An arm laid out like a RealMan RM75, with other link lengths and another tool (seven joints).
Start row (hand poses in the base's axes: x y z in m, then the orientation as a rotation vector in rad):
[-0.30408, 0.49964, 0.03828, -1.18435, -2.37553, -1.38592]
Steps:
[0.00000, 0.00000, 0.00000, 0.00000, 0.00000, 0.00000]
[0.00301, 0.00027, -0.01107, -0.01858, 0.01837, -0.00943]
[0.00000, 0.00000, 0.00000, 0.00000, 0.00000, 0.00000]
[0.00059, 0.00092, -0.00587, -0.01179, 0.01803, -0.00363]
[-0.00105, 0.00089, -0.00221, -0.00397, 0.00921, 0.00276]
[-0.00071, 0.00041, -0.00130, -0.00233, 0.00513, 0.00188]
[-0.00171, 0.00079, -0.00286, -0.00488, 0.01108, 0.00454]
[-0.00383, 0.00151, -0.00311, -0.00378, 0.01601, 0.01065]
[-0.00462, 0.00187, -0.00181, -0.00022, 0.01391, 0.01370]
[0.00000, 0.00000, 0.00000, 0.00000, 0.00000, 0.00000]
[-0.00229, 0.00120, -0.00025, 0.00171, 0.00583, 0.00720]
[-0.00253, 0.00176, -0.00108, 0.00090, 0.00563, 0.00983]
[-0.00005, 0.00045, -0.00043, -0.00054, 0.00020, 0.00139]
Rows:
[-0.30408, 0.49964, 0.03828, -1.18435, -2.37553, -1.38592]
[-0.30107, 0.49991, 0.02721, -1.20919, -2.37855, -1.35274]
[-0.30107, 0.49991, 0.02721, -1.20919, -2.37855, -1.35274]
[-0.30048, 0.50083, 0.02134, -1.22408, -2.37658, -1.32503]
[-0.30153, 0.50172, 0.01913, -1.22485, -2.37492, -1.31165]
[-0.30224, 0.50213, 0.01783, -1.22483, -2.37419, -1.30398]
[-0.30395, 0.50292, 0.01497, -1.22408, -2.37255, -1.28746]
[-0.30778, 0.50443, 0.01186, -1.21654, -2.36828, -1.26583]
[-0.31240, 0.50630, 0.01005, -1.20317, -2.36302, -1.24894]
[-0.31240, 0.50630, 0.01005, -1.20317, -2.36302, -1.24894]
[-0.31469, 0.50750, 0.00980, -1.19511, -2.35960, -1.24329]
[-0.31722, 0.50926, 0.00872, -1.18376, -2.35782, -1.23616]
[-0.31727, 0.50971, 0.00829, -1.18215, -2.35858, -1.23498]

